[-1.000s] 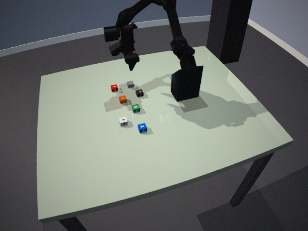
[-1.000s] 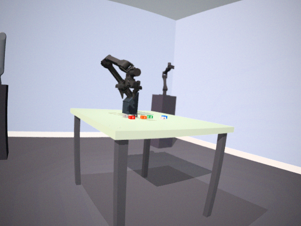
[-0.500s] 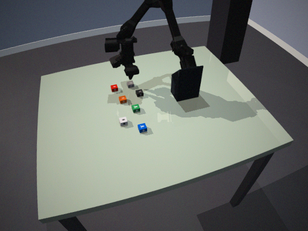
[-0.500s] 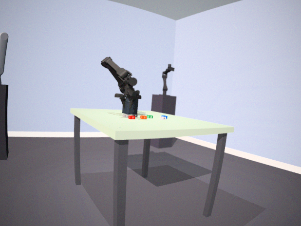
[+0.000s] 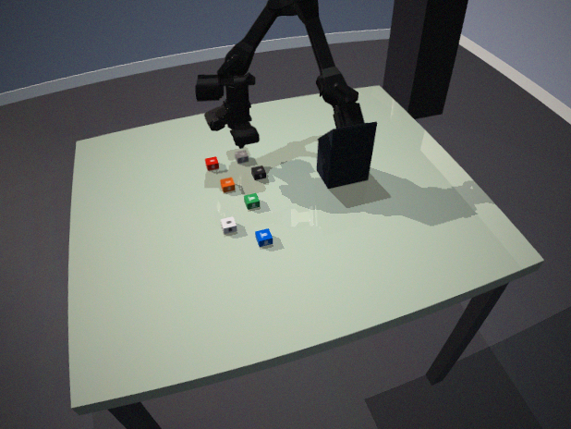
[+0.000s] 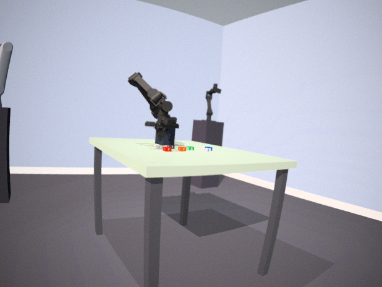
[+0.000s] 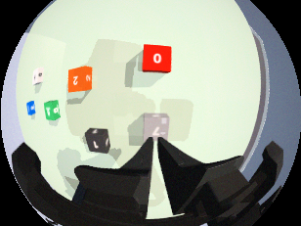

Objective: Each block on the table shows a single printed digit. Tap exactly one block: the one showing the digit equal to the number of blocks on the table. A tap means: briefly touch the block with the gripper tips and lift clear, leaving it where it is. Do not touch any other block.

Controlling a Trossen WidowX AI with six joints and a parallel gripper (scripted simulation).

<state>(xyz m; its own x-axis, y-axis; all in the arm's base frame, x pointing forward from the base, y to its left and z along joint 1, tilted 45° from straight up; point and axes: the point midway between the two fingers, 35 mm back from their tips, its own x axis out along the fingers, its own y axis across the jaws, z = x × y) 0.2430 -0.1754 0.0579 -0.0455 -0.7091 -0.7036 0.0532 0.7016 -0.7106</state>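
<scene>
Now: gripper tip 40 mm above the grey block. Round my gripper tip: black block: 20 mm behind, 80 mm to the left, 40 mm below; orange block: 70 mm ahead, 100 mm to the left, 40 mm below; red block: 90 mm ahead, 10 mm to the right, 40 mm below.
</scene>
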